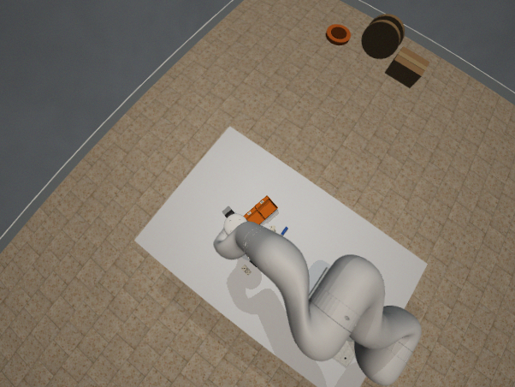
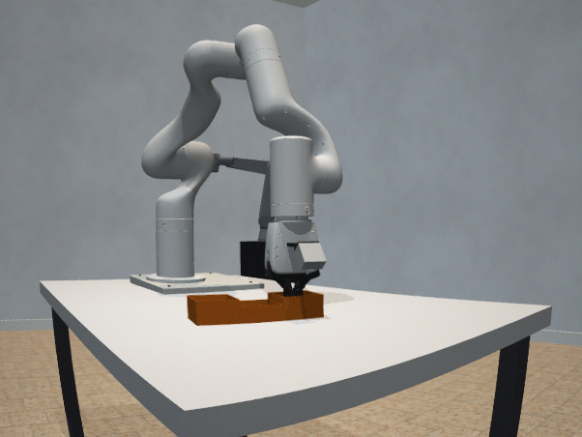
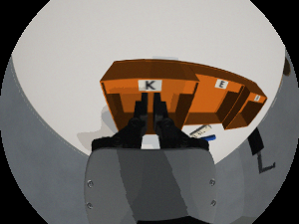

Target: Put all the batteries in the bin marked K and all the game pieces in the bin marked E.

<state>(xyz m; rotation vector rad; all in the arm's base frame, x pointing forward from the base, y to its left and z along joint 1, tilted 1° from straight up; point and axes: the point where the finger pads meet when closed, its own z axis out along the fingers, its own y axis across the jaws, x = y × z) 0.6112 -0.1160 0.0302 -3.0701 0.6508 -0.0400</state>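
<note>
My gripper is now 19 cm past the blue battery, 9 cm to the left of it and 3 cm above it. From my hand the other things lie so: black battery: 12 cm to the left, 12 cm behind, 3 cm below; then bin: 8 cm to the right, 3 cm behind, 1 cm below.
</note>
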